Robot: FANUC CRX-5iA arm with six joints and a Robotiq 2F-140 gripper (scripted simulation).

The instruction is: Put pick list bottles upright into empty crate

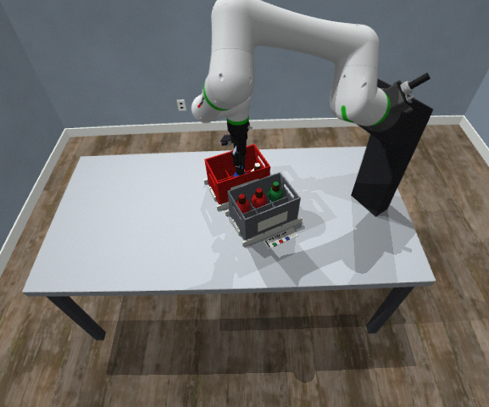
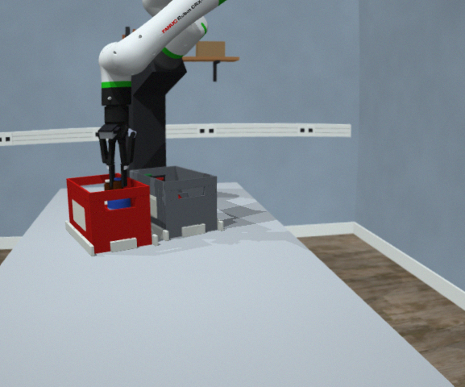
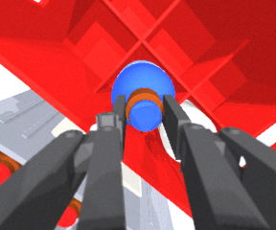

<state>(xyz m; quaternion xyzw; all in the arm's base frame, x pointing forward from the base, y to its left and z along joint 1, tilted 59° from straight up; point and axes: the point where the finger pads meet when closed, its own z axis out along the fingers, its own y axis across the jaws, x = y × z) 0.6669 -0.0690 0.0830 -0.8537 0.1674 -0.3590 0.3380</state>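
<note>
My hand is 8 cm above the blue-label bottle. Round my hand: white-capped bottle 10 cm below, 7 cm behind, 6 cm to the right; then red crate 11 cm below, 3 cm to the right, 3 cm ahead; then red bottle 12 cm behind, 10 cm to the left, 10 cm below.
</note>
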